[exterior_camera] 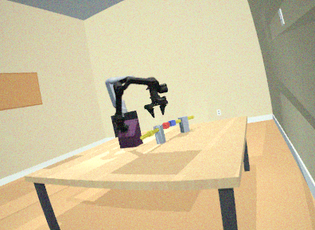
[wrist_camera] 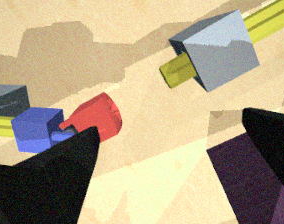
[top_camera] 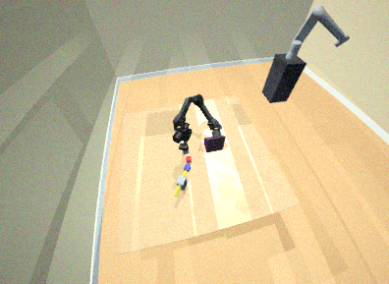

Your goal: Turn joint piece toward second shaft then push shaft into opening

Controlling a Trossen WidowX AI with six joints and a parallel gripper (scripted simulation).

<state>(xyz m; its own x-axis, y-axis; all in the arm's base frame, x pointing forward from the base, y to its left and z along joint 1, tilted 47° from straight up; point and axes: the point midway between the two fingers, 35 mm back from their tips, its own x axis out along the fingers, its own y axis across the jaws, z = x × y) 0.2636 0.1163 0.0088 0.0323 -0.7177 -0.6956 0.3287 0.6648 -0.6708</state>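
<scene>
Now: gripper tip 80 mm to the right of the red joint piece and 80 mm above it.
</scene>
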